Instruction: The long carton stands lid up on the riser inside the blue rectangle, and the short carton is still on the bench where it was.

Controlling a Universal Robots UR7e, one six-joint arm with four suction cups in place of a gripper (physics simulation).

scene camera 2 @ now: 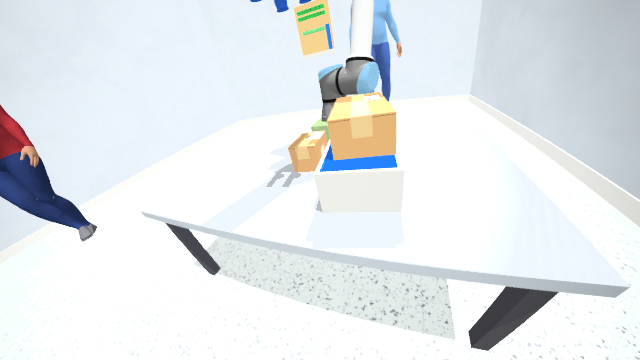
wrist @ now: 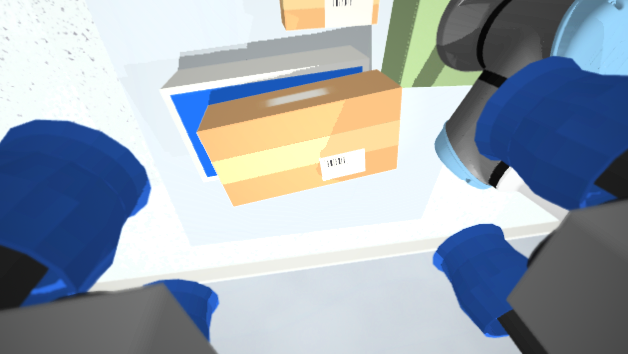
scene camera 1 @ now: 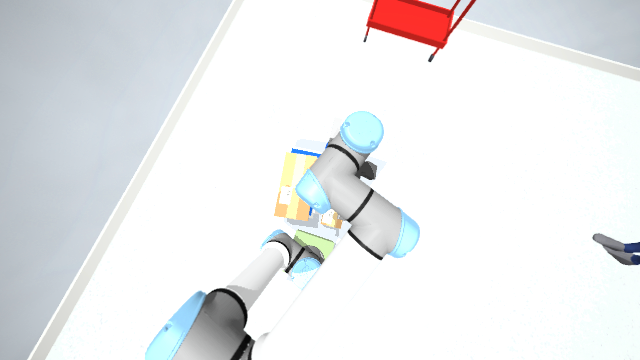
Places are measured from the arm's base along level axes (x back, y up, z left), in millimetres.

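Pixels of known places: hand at its tool point: (wrist: 325, 223); arm's base at its link origin: (wrist: 475, 25).
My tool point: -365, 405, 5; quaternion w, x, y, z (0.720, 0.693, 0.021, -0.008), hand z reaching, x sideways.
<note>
For each thing: its top centre in the pictures, then the offset to it from my tool point, as dx, dy, dz. Level surfaces: height alone.
- long carton at its top centre: (wrist: 309, 152) (scene camera 2: 359, 103) (scene camera 1: 296, 185) +33, -285, +149
- blue rectangle at its top centre: (wrist: 278, 126) (scene camera 2: 359, 141) (scene camera 1: 301, 180) -12, -388, +146
- white riser at its top centre: (wrist: 278, 126) (scene camera 2: 359, 141) (scene camera 1: 301, 180) -12, -388, +146
- short carton at its top centre: (scene camera 2: 307, 138) (scene camera 1: 334, 211) +97, -405, -67
- bench at its surface level: dy -508
The long carton (scene camera 1: 295, 172) (scene camera 2: 345, 137) (wrist: 280, 145) rests lid up, with its tape and barcode label on top. It stands on the blue rectangle (scene camera 1: 306, 152) (scene camera 2: 360, 163) (wrist: 189, 114) atop the white riser (scene camera 2: 360, 192) (wrist: 270, 65). Blue shows along two of its sides in the wrist view; the carton hides the rest. The short carton (scene camera 1: 331, 219) (scene camera 2: 311, 156) (wrist: 305, 19) stands on the bench (scene camera 2: 450, 245) beside the riser. My gripper (wrist: 320, 222) is open, its blue cups apart from both cartons; parts of the cups show at the top of scene camera 2.
A green block (scene camera 1: 315, 241) (scene camera 2: 320, 126) (wrist: 435, 55) stands near the short carton. Another grey and white arm (scene camera 1: 260, 272) (scene camera 2: 350, 77) (wrist: 475, 125) reaches beside it. A red cart (scene camera 1: 406, 35) stands farther off. Two people show beyond the bench in scene camera 2.
</note>
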